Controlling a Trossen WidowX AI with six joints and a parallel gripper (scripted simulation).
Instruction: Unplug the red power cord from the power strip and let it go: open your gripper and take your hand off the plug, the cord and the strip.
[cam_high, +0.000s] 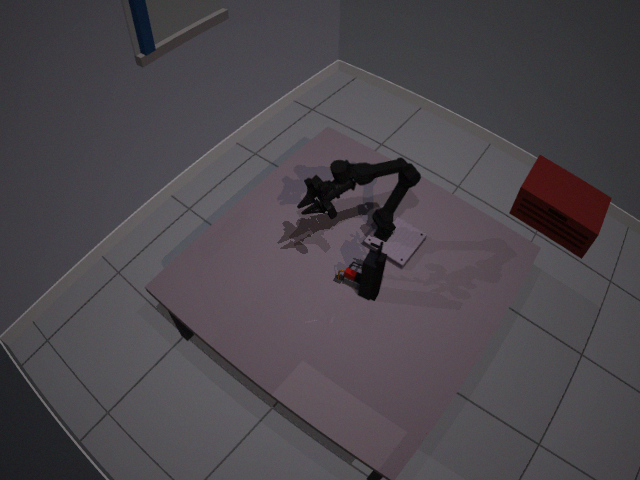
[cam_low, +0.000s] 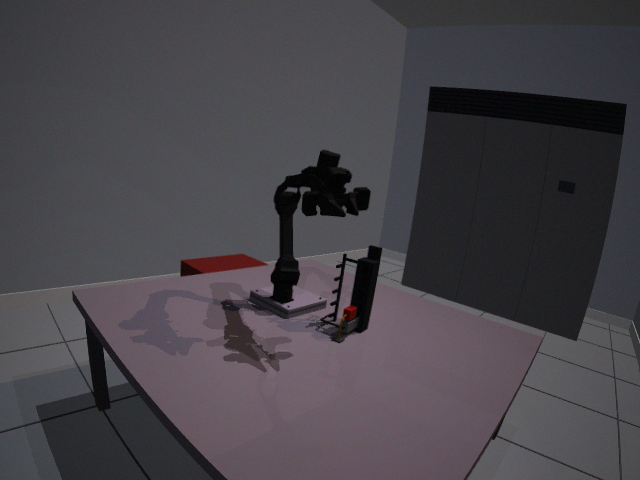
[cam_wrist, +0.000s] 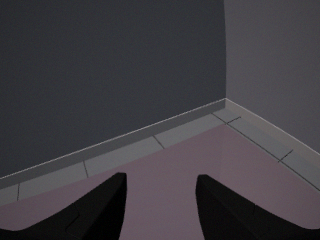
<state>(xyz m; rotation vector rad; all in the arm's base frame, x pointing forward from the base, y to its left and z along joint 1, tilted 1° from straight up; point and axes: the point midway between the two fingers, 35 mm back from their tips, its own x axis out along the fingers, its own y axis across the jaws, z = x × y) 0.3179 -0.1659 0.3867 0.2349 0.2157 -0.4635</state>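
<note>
Now: the red plug 80 mm behind my gripper tip, 210 mm to the left of it and 320 mm below it.
</note>
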